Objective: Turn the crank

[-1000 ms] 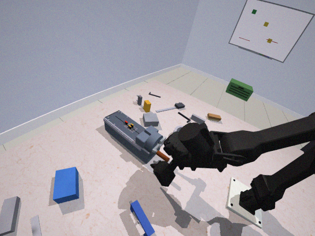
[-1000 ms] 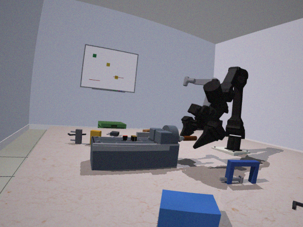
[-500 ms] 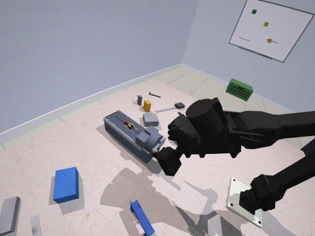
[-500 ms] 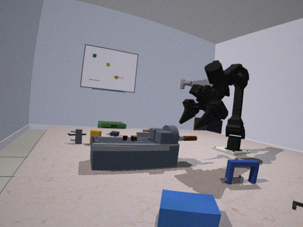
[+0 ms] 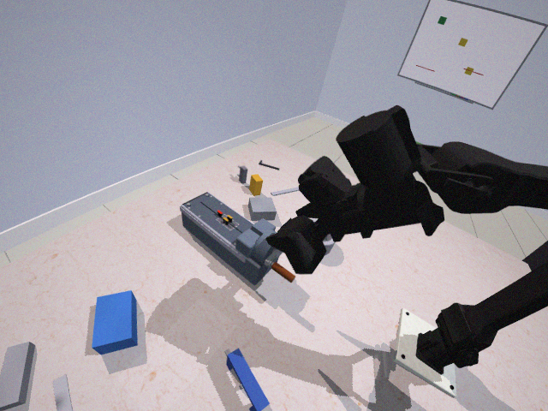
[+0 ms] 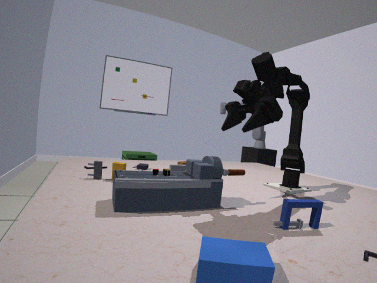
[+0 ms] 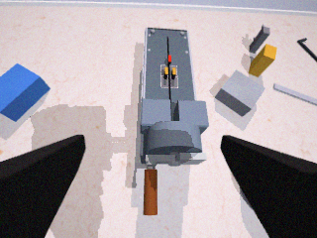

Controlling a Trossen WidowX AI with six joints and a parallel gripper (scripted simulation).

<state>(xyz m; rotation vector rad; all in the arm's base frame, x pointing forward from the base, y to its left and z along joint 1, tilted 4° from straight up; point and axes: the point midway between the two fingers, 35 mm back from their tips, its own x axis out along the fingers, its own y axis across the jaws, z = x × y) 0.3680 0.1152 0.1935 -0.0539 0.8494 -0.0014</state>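
My gripper tip is now 30 mm past the brown crank handle and 110 mm above it. From my gripper tip the other things lie so: blue bracket 80 mm behind, 170 mm to the left, 170 mm below; red pointer 180 mm ahead, 30 mm to the right, 120 mm below; grey block 170 mm ahead, 190 mm to the right, 180 mm below.
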